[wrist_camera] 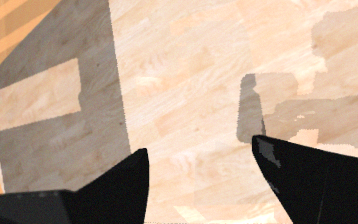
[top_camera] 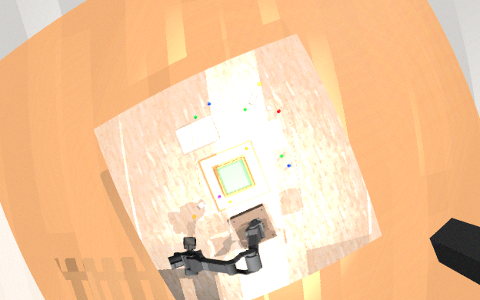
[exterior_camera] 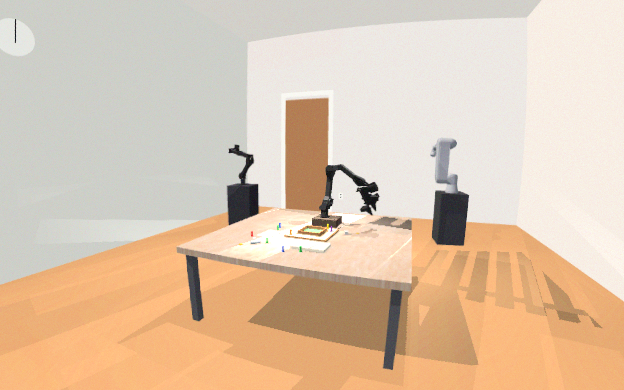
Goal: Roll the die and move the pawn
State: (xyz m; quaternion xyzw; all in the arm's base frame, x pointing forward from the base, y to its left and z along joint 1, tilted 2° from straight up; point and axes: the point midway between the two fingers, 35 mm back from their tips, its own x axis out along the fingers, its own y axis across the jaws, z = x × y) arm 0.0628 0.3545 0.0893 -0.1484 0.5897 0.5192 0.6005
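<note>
The white die is 18 cm ahead of my gripper tip, 18 cm to the right of it and 10 cm below it. From my gripper tip the other things lie so: flat white block (50 cm ahead, 36 cm to the right, 11 cm below); then green tray (21 cm ahead, 41 cm to the right, 11 cm below); then orange pawn (30 cm ahead, 54 cm to the right, 9 cm below).
</note>
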